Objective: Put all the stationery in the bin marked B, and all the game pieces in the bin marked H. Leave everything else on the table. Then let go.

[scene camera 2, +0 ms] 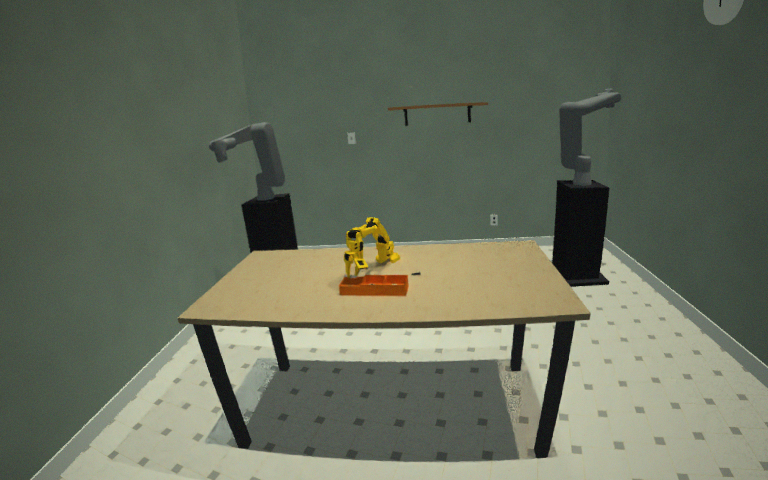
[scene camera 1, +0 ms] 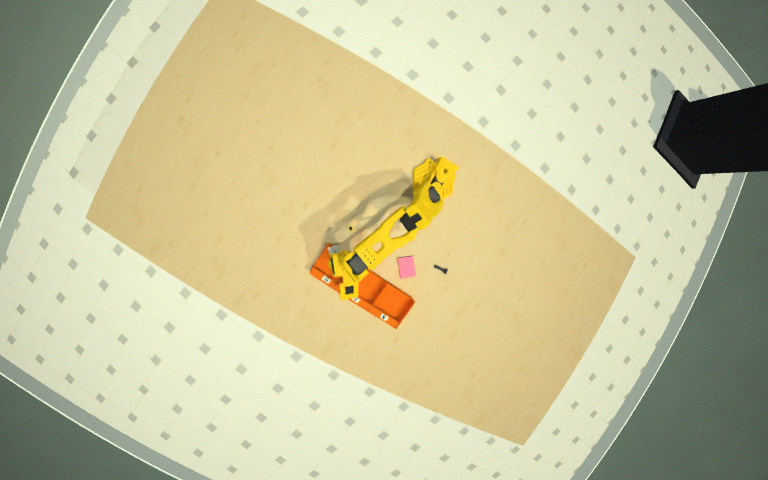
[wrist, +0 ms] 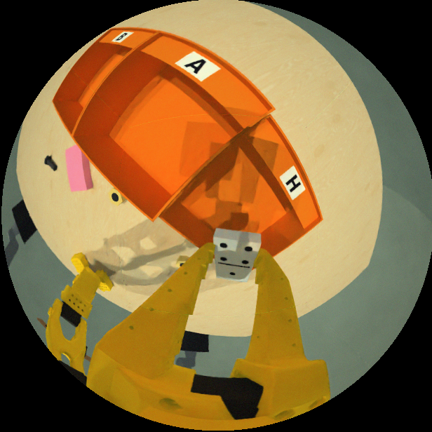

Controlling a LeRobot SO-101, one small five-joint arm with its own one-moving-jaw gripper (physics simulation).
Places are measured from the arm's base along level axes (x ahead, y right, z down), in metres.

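Where they show: hand at its tool point: (scene camera 2: 355,275); arm's base at its link origin: (scene camera 2: 387,261) (scene camera 1: 428,187).
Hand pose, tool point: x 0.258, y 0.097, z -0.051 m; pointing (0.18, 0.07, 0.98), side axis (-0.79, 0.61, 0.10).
Each offset is from my tool point to the centre of the thing. "*": to the spot under its first point.
My gripper (scene camera 1: 334,249) (wrist: 236,255) is shut on a grey domino (wrist: 237,256) with black pips. It holds the domino above the table-side edge of bin H @[* dz +0.016, dx +0.057, dy +0.042 m] (scene camera 1: 315,272) (wrist: 309,211), and the domino overlaps that rim in the wrist view. Bin H is one end of an orange three-part tray @[dz +0.028, dx +0.033, dy -0.075 m] (scene camera 2: 373,290). Bin B @[* dz +0.009, dx +0.072, dy -0.190 m] (scene camera 1: 395,323) (wrist: 66,87) is its other end. The floor of bin H shows shadows, and part of it is hidden by the domino. A flat pink block @[dz +0.046, dx -0.060, dy -0.150 m] (scene camera 1: 406,267) (wrist: 78,169) lies on the table beside the tray.
Bin A (wrist: 235,95) is the middle part. A black bolt @[dz +0.046, dx -0.100, dy -0.230 m] (scene camera 1: 440,268) (scene camera 2: 416,273) (wrist: 50,162) lies beyond the pink block. A yellow nut (wrist: 116,196) lies near bin A. Another small yellow piece with a dark centre @[dz +0.047, dx -0.074, dy +0.019 m] (scene camera 1: 350,228) (wrist: 183,262) lies near bin H, partly hidden by a jaw in the wrist view.
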